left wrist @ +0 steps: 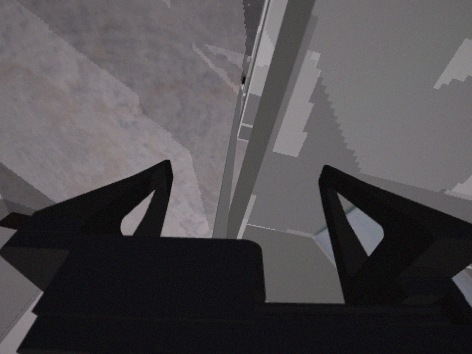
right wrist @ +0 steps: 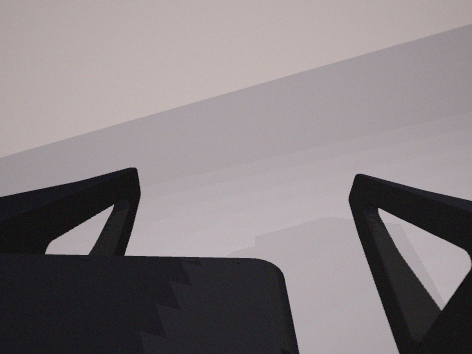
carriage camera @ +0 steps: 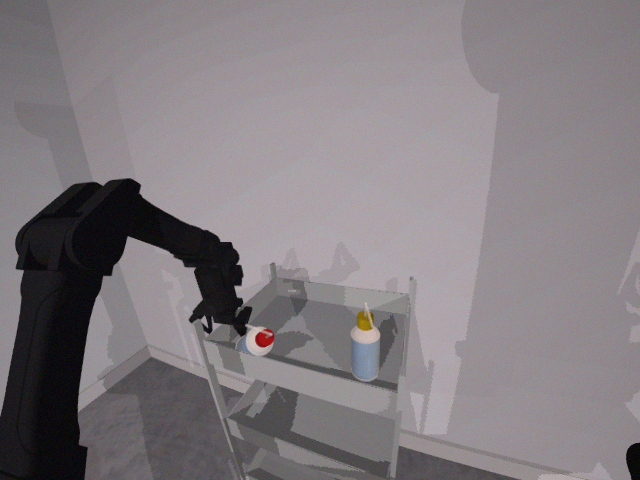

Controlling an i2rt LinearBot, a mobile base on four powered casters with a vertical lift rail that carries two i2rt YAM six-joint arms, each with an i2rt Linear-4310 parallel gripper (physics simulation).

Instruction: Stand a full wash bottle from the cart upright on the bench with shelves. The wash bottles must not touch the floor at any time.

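Note:
A wash bottle with a red cap (carriage camera: pixel 255 342) (left wrist: pixel 365 228) is tipped steeply over at the front left corner of the cart's top tray, its cap toward the carriage camera; in the left wrist view it is largely hidden behind the right-hand finger. A wash bottle with a yellow cap (carriage camera: pixel 365 353) stands upright at the front right of the cart (carriage camera: pixel 320 376) (left wrist: pixel 272 100). My left gripper (carriage camera: pixel 225 331) (left wrist: pixel 246 170) is open above the tray's left rim, one finger close beside the red-capped bottle. My right gripper (right wrist: pixel 246 183) is open and empty, facing a wall. The bench does not show.
The cart has raised walls round its top tray, corner posts (carriage camera: pixel 409 330) and lower shelves (carriage camera: pixel 341 418). A wall (carriage camera: pixel 310 155) stands close behind it, and another wall (carriage camera: pixel 31 155) is at the left. Grey floor (carriage camera: pixel 155 413) shows left of the cart.

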